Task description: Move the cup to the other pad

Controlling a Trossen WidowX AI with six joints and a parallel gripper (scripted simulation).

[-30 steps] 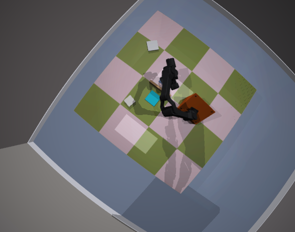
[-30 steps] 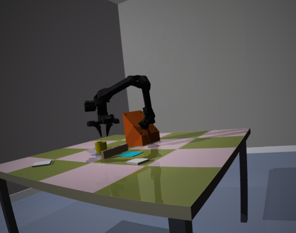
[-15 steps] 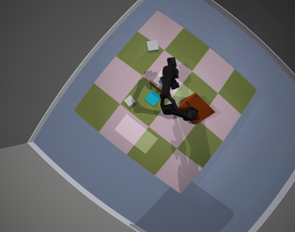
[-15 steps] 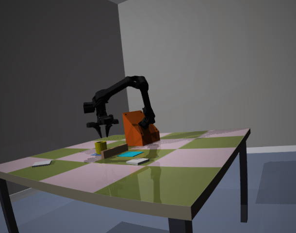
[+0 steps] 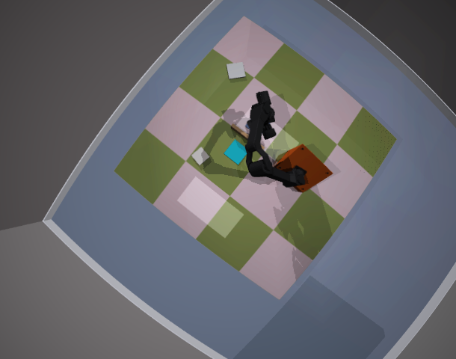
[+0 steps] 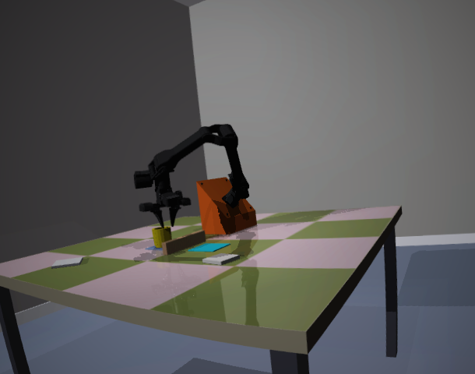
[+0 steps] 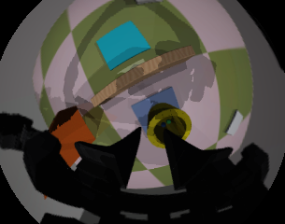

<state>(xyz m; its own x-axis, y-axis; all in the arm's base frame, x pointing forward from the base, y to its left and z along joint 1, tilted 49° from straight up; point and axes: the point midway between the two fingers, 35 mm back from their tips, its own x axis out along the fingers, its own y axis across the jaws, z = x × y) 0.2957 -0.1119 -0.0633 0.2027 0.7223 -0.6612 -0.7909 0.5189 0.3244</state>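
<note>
Now: gripper tip 20 mm short of the yellow cup, 20 mm to the left of it and 30 mm above it. Round my gripper tip: blue pad (20 mm ahead, 10 mm to the right, 80 mm below); wooden bar (30 mm ahead, 90 mm to the left, 60 mm below); cyan pad (40 mm ahead, 190 mm to the left, 80 mm below).
</note>
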